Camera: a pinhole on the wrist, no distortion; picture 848 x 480 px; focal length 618.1 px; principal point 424.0 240.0 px. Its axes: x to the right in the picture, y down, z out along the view. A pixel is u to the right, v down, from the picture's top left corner.
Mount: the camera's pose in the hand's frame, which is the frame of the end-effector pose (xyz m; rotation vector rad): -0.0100 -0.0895 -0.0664 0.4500 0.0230 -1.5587
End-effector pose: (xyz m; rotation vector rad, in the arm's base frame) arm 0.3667 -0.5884 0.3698 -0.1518 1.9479 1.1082
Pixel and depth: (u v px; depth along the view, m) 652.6 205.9 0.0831
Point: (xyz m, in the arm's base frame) 0.4571 -0.6842 0.3041
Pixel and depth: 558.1 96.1 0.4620
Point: 0.8490 -0.6190 0.2696
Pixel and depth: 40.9 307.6 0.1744
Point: 0.4918 -0.5253 0.3455
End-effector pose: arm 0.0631 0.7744 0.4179 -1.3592 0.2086 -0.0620
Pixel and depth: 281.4 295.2 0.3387
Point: 0.0510 1.0278 0.5920
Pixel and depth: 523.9 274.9 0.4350
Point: 0.0458 1.0380 0.7686
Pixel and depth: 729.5 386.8 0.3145
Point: 0.1081 0.8959 0.7830
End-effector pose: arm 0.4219 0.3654 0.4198 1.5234 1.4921 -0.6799
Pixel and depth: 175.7 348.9 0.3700
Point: 0.4214 0.0462 0.2935
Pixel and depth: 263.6 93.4 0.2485
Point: 0.3408 0.1461 0.4377
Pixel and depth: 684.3 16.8 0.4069
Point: 0.0754 0.0140 0.4607
